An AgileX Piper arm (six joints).
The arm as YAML. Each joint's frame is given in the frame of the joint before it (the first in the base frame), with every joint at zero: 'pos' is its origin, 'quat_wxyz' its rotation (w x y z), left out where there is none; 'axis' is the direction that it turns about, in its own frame. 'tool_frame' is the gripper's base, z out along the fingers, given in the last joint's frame.
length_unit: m
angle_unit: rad
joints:
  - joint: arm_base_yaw
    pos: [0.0, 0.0, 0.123]
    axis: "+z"
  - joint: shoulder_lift
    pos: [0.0, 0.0, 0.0]
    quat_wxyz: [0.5, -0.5, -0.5, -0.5]
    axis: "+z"
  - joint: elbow
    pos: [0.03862, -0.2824, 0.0]
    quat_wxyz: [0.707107, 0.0, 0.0, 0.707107]
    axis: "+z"
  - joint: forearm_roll
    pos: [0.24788, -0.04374, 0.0]
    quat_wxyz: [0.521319, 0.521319, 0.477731, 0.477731]
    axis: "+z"
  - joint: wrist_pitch
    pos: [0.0, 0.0, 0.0]
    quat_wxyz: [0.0, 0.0, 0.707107, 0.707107]
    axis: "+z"
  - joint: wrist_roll
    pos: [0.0, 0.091, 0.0]
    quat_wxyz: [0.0, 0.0, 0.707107, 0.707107]
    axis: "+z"
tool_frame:
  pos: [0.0, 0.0, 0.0]
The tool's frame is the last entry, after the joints.
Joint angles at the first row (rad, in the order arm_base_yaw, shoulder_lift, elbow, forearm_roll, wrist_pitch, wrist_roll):
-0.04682, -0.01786, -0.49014, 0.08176, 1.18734, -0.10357
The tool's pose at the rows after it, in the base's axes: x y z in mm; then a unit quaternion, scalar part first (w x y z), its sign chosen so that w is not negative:
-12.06 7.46 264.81 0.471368 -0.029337 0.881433 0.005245
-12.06 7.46 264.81 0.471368 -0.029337 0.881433 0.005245
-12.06 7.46 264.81 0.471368 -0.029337 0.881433 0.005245
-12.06 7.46 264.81 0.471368 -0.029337 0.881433 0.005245
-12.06 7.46 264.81 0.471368 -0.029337 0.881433 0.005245
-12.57 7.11 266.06 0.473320 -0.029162 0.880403 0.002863
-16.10 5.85 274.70 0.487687 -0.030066 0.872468 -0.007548
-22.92 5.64 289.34 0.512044 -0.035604 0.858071 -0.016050
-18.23 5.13 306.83 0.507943 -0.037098 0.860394 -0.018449
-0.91 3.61 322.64 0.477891 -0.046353 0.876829 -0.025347
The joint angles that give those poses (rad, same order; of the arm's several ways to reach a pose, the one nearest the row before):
-0.04676, -0.01786, -0.49016, 0.08171, 1.18735, -0.10352
-0.04676, -0.01786, -0.49016, 0.08171, 1.18735, -0.10352
-0.04676, -0.01786, -0.49016, 0.08171, 1.18735, -0.10352
-0.04676, -0.01786, -0.49016, 0.08171, 1.18735, -0.10352
-0.04676, -0.01786, -0.49016, 0.08171, 1.18735, -0.10352
-0.04679, -0.01785, -0.49486, 0.07727, 1.18732, -0.10354
-0.04677, -0.01785, -0.52674, 0.06041, 1.18518, -0.10717
-0.04685, -0.01787, -0.58181, 0.05416, 1.18317, -0.12039
-0.04685, 0.05407, -0.64258, 0.05075, 1.18120, -0.12463
-0.04679, 0.17831, -0.69695, 0.04238, 1.17942, -0.14725

